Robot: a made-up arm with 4 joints.
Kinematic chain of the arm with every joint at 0, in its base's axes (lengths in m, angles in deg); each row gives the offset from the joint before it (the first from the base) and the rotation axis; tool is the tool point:
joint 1: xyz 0 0 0.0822 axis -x
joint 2: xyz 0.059 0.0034 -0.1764 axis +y
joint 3: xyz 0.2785 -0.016 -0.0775 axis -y
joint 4: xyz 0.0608 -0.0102 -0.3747 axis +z
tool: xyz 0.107 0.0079 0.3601
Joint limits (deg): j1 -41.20..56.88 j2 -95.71..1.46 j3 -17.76..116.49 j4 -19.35..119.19
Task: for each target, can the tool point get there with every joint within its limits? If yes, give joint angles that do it. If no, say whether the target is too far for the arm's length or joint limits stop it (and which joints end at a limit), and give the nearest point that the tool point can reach.
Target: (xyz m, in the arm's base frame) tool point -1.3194 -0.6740 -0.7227
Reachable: no: too far | nearest point -0.0537 -0.0894 0.1072 | short by 1.622 m
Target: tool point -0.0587 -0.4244 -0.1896
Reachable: no: joint limits stop it (at a limit: joint 1, joint 2, joint 4) | nearest point -0.0534 -0.0883 0.1060 | short by 0.448 m
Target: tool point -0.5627 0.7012 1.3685
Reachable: no: too far | nearest point 0.0333 0.1250 0.3115 | short by 1.343 m
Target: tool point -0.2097 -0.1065 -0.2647
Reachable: no: joint limits stop it (at a limit: joint 1, joint 2, joint 3, joint 4) | nearest point -0.0385 -0.0601 0.0737 | short by 0.382 m
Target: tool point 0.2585 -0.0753 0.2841
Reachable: yes | joints -23.19 -68.24 18.33 13.76
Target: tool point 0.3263 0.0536 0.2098
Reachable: yes | joints -4.68 -54.53 22.23 49.66
